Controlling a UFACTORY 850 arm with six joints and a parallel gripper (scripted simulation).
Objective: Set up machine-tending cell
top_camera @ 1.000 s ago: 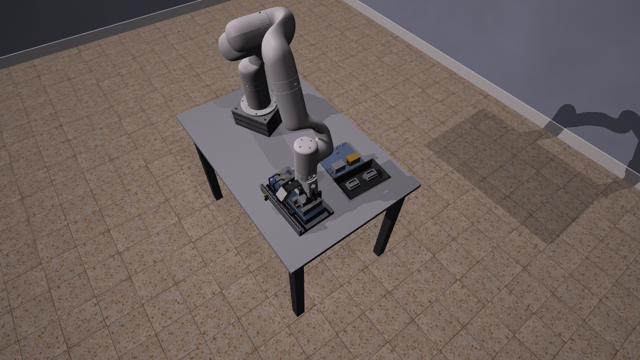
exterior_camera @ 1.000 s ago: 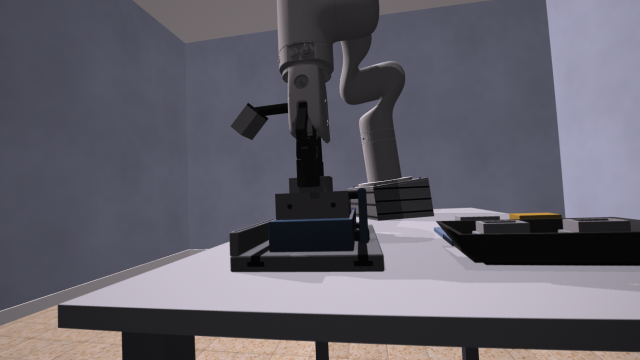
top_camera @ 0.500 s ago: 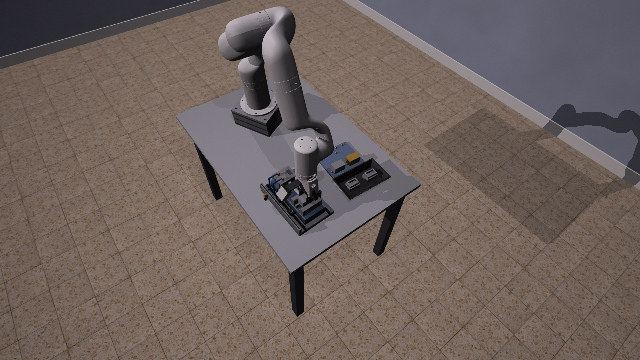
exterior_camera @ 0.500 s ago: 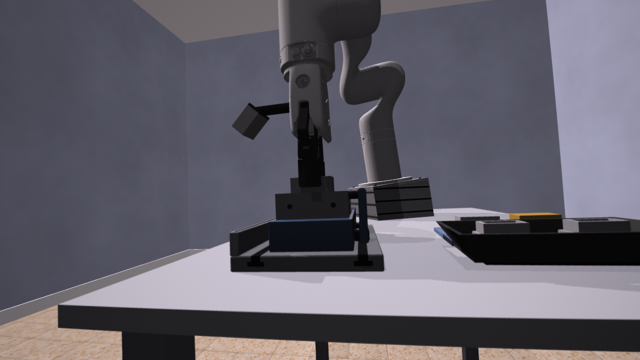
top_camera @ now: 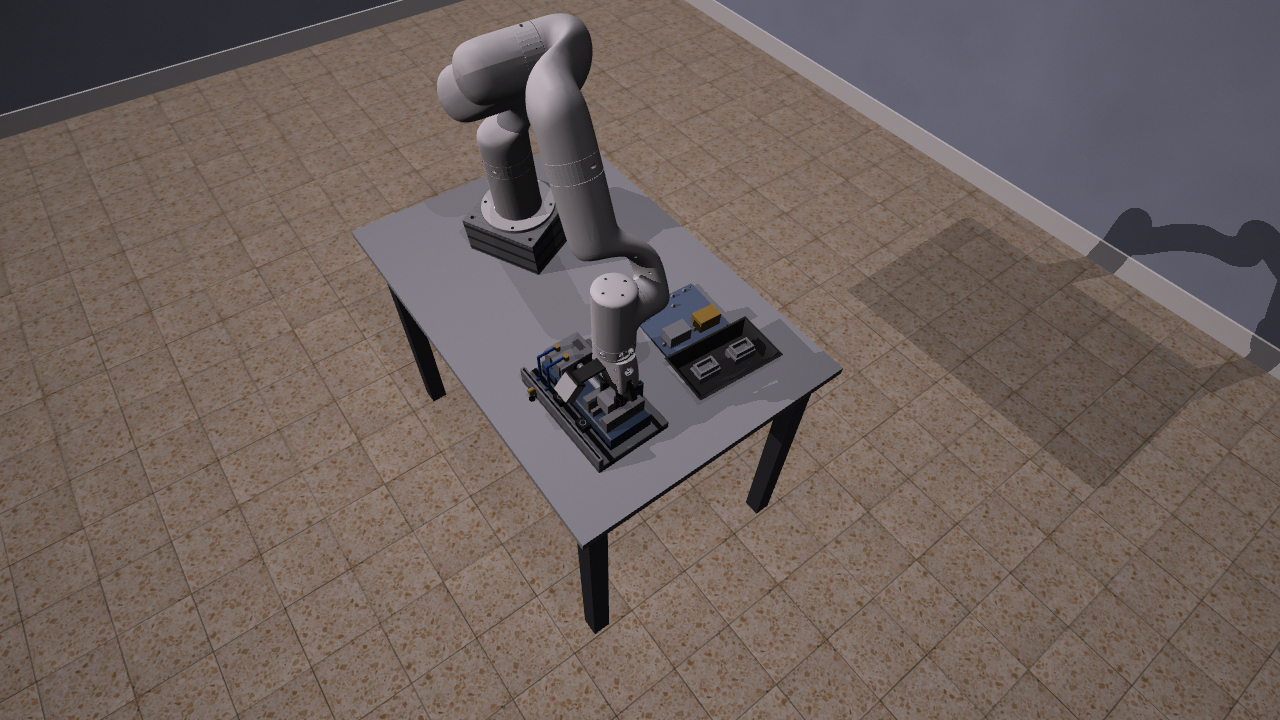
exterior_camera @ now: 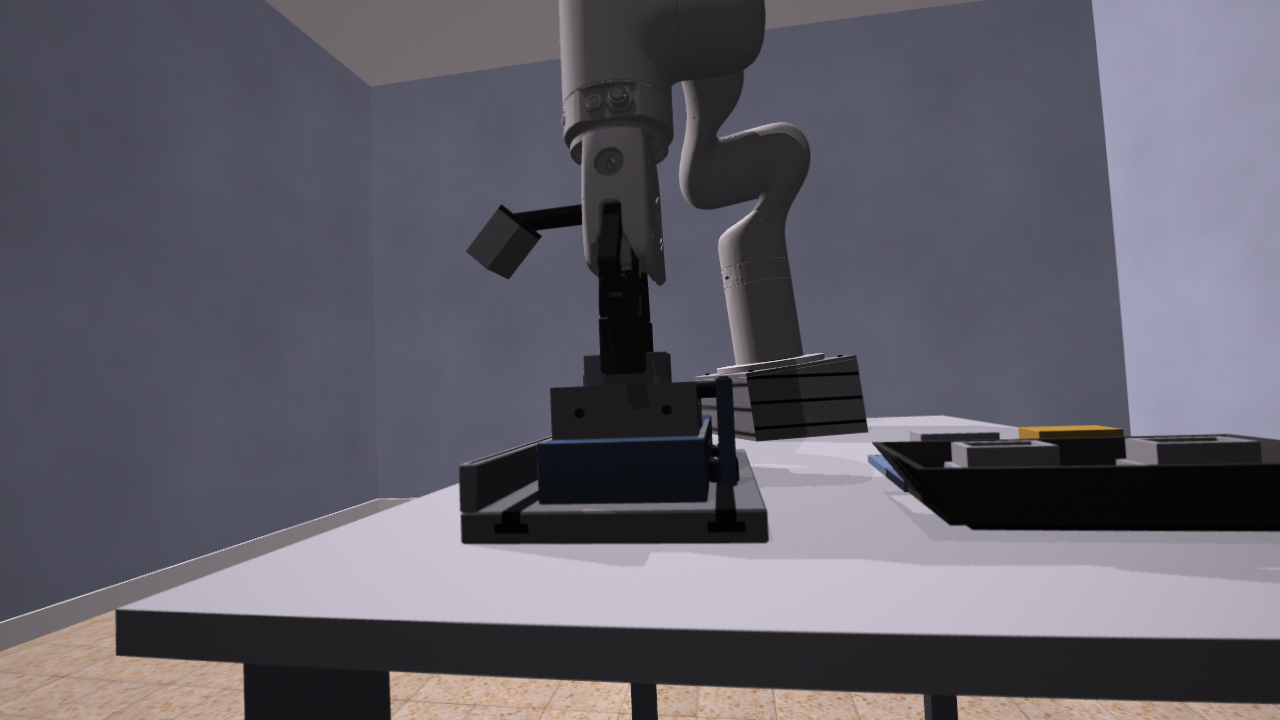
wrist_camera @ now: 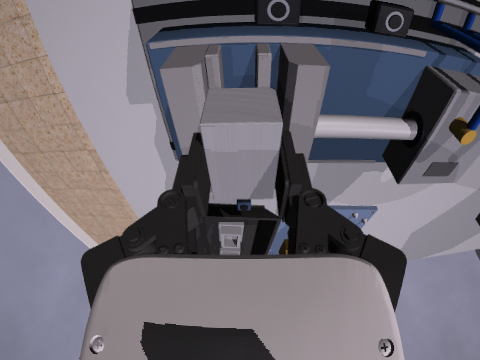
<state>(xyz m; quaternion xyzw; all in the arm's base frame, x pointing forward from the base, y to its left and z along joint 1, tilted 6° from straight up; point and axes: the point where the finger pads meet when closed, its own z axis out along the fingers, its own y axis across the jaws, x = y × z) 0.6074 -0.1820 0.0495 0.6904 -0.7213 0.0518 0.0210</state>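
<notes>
My hand is 20 mm above the aluminium blank. Round my hand: brass blank (360 mm to the left, 100 mm below, 80 mm behind).
</notes>
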